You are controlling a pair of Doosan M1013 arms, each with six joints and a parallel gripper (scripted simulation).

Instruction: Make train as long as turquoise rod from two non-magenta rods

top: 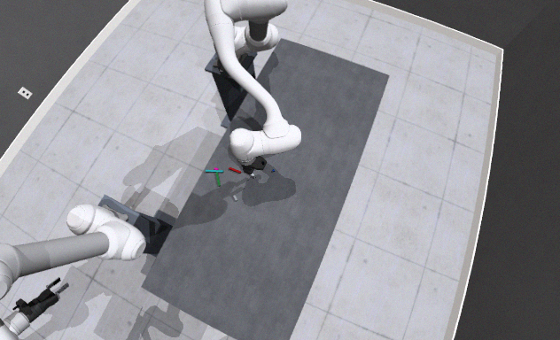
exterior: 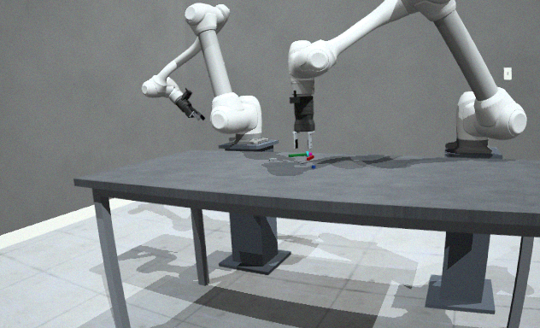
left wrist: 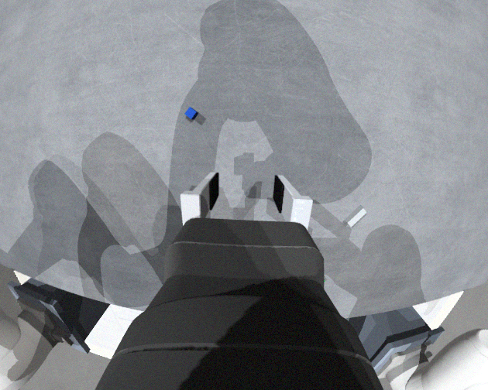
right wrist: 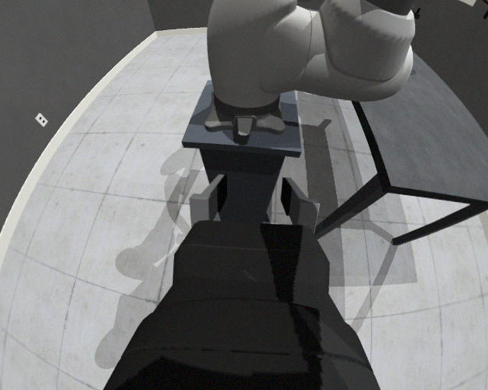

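Observation:
The red rod lies 12 cm behind my left hand, 8 cm below it and 3 cm to the right of it. From my left hand the other things lie so: grey rod: 16 cm to the right, 8 cm below, 4 cm behind; blue rod: 8 cm below, 7 cm to the left, 6 cm ahead; green rod: 18 cm behind, 12 cm to the right, 8 cm below.

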